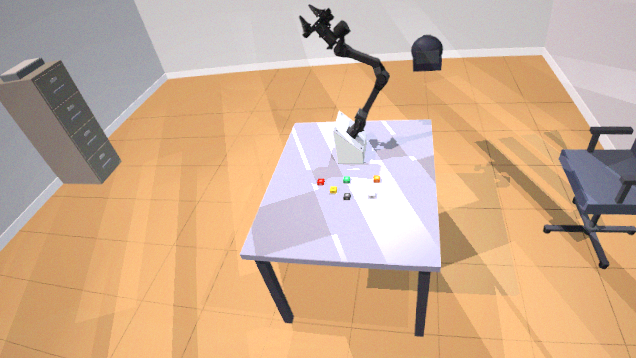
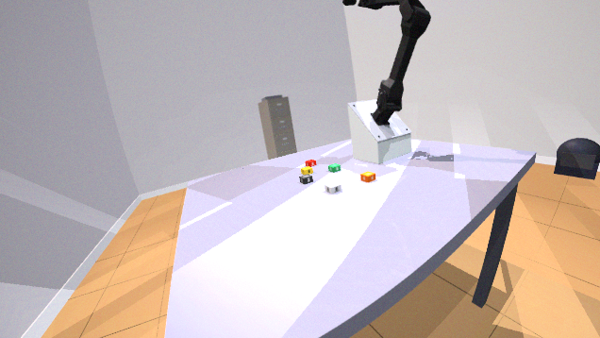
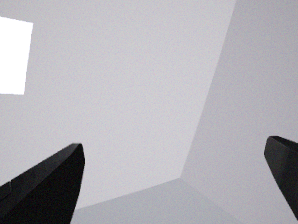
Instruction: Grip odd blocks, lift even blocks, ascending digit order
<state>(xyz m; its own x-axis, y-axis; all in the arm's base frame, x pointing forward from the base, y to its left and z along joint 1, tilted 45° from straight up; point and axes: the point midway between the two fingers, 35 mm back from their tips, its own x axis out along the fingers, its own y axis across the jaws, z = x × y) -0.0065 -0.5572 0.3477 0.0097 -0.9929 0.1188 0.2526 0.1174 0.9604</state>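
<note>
Right now the green block is 300 mm ahead of my gripper tip, 180 mm to the left of it and 800 mm below it. Round my gripper tip: orange block (270 mm ahead, 340 mm to the left, 800 mm below); then red block (330 mm ahead, 50 mm to the left, 800 mm below); then yellow block (380 mm ahead, 130 mm to the left, 800 mm below).
</note>
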